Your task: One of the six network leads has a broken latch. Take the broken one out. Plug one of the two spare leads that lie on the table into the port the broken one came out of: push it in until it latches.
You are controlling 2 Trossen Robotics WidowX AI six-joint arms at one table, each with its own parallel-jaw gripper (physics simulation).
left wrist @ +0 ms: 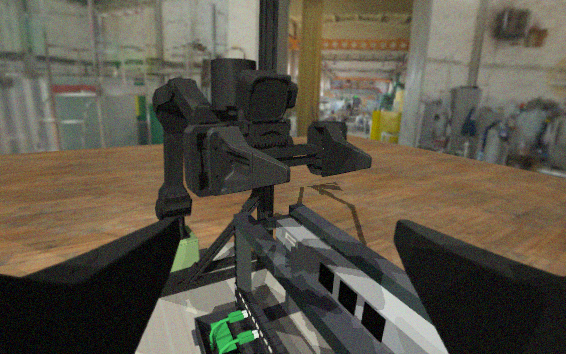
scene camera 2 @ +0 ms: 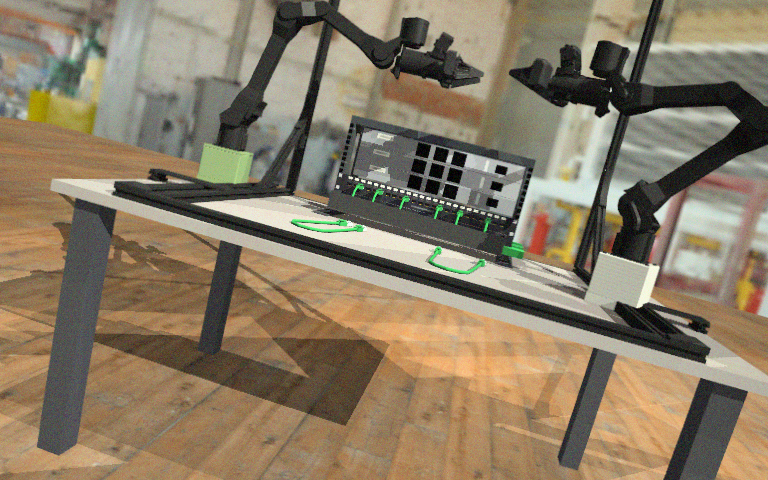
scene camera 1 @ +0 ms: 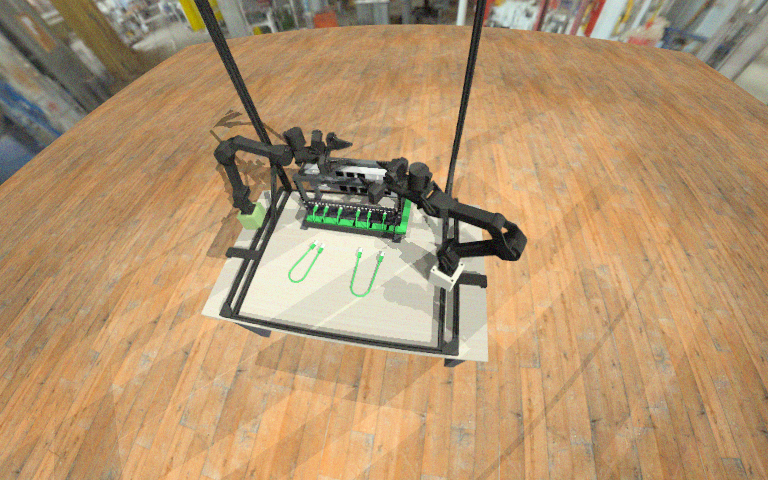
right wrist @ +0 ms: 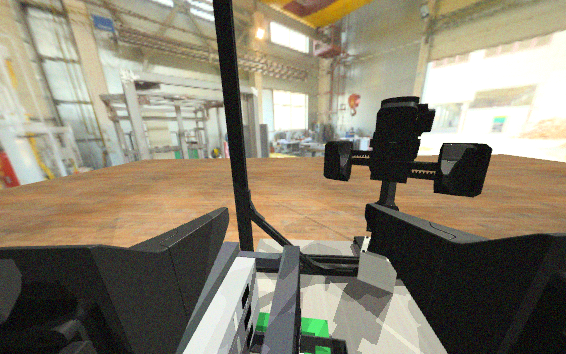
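Note:
Six green network leads stand plugged in a row along the rack, among them a left-end lead and a right-end lead. Which latch is broken is too small to tell. Two spare green leads lie in U shapes on the table in front: the left spare and the right spare. My left gripper is open and empty, high above the rack's right part. My right gripper is open and empty, high above the rack, facing the left one.
A black frame with a left upright and a right upright surrounds the table. A light green base block and a white base block carry the arms. A green piece sticks out at the rack's right end.

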